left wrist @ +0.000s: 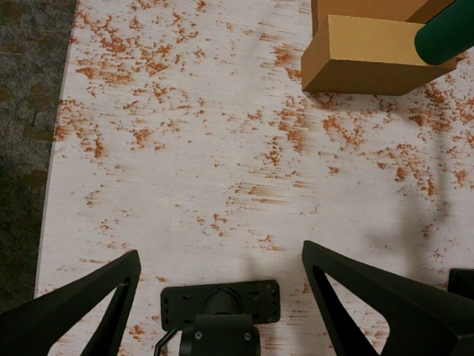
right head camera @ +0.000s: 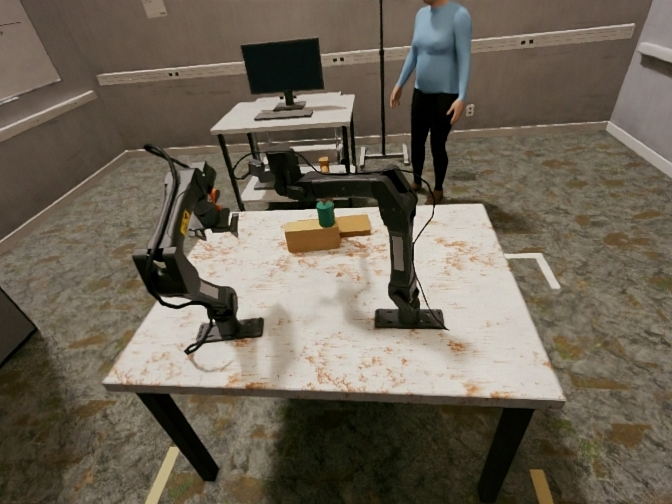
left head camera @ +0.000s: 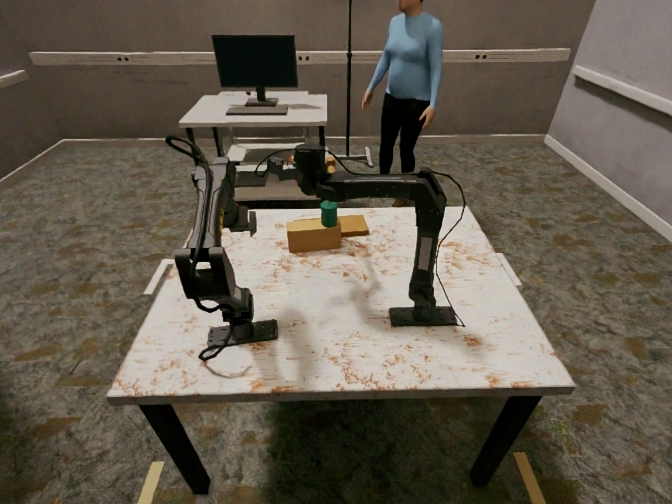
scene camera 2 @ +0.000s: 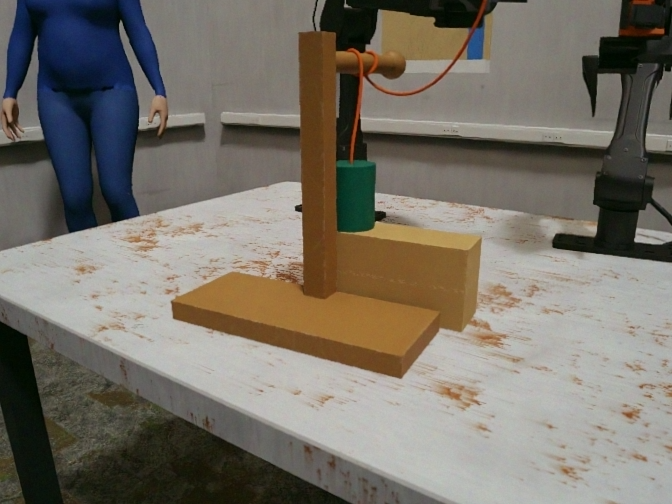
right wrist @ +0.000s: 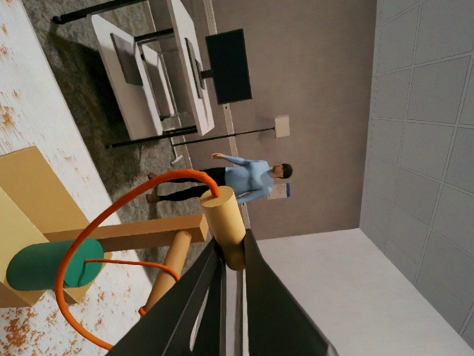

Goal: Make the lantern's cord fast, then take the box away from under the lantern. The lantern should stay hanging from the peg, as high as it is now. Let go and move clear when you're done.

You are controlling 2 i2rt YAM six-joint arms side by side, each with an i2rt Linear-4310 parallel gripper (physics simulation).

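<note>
The green lantern (left head camera: 328, 214) (right head camera: 325, 214) (scene camera 2: 356, 195) (left wrist: 445, 37) (right wrist: 30, 265) stands upright on the tan box (left head camera: 312, 238) (right head camera: 309, 238) (scene camera 2: 407, 265) (left wrist: 375, 42). Its orange cord (scene camera 2: 354, 127) (right wrist: 59, 285) rises to the wooden peg (scene camera 2: 393, 65) (right wrist: 176, 250), loops around it, and hangs slack out to a pale wooden cylinder (right wrist: 222, 212) at its end. My right gripper (right wrist: 234, 237) is shut on this cylinder, beyond the peg's knob and above the box; its fingers are hidden in the head views. My left gripper (left wrist: 223, 254) is open and empty, high over the table, apart from the box.
The stand's post (scene camera 2: 317, 162) (right wrist: 145, 232) rises from a flat wooden base (left head camera: 355, 225) (right head camera: 355, 225) (scene camera 2: 303, 320) directly behind the box in the head views. A desk with a monitor (left head camera: 255, 60) (right head camera: 282, 65) and a person (left head camera: 413, 59) (right head camera: 442, 54) are beyond the table.
</note>
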